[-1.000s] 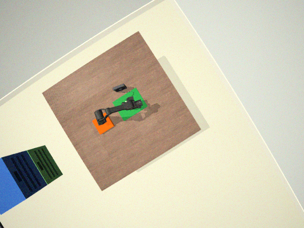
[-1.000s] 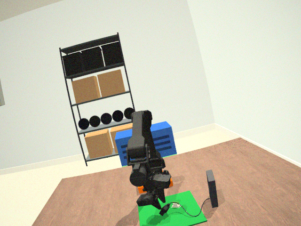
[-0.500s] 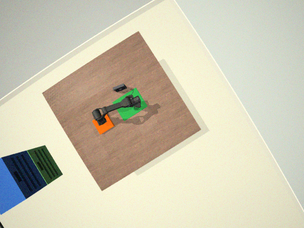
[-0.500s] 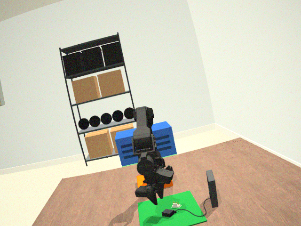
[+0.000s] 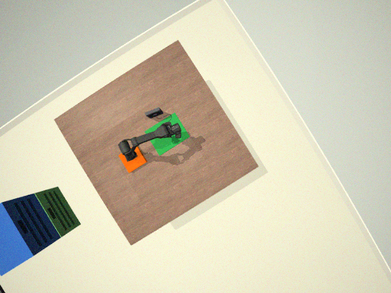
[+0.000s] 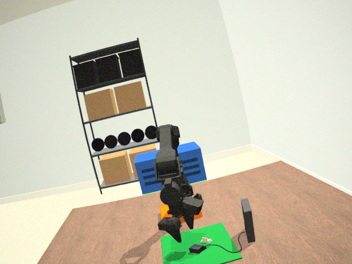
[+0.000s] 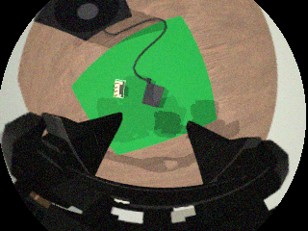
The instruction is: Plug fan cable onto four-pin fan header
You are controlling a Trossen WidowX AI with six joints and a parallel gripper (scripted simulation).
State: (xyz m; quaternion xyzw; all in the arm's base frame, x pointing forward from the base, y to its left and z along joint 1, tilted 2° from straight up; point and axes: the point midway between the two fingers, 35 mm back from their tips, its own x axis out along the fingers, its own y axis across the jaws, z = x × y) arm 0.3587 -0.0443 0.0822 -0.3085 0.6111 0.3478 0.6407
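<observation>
The fan plug lies 10 mm ahead of my gripper tip, 20 mm to the left of it and 60 mm below it. The rest, counted from my gripper tip: green board: 30 mm behind, 30 mm to the left, 80 mm below; then fan header: 50 mm behind, 70 mm to the left, 70 mm below; then dark fan: 10 mm behind, 210 mm to the left, 10 mm below.
</observation>
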